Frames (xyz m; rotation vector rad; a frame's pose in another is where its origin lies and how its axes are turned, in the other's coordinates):
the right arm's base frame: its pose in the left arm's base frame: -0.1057 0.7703 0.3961 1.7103 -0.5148 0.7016
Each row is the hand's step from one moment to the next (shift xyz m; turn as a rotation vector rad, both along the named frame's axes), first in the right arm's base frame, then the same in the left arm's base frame.
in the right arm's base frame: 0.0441 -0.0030 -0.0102 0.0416 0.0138 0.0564
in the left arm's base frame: 0.0320 0.0116 0.0299 0.0314 -0.0571 0.0293
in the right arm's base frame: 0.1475 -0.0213 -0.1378 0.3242 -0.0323 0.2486
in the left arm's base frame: 0.0955 0.1422 0.1089 0.3022 -0.2256 0.1604
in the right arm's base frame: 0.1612 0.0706 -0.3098 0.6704 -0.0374 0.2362
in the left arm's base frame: 0.0126 0.2867 0.2111 0.5540 -0.2044 0.3974
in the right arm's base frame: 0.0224 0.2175 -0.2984 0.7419 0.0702 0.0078
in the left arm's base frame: -0.1834 0.2366 0.2174 0.4921 -0.0077 0.5596
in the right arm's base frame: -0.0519 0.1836 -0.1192 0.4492 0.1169 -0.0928
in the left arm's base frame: -0.1816 0.0694 0.1132 0.2305 0.0717 0.4072
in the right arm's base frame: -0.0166 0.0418 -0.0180 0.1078 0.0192 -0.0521
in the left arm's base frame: -0.0431 0.0068 0.0210 0.0557 0.0483 0.0963
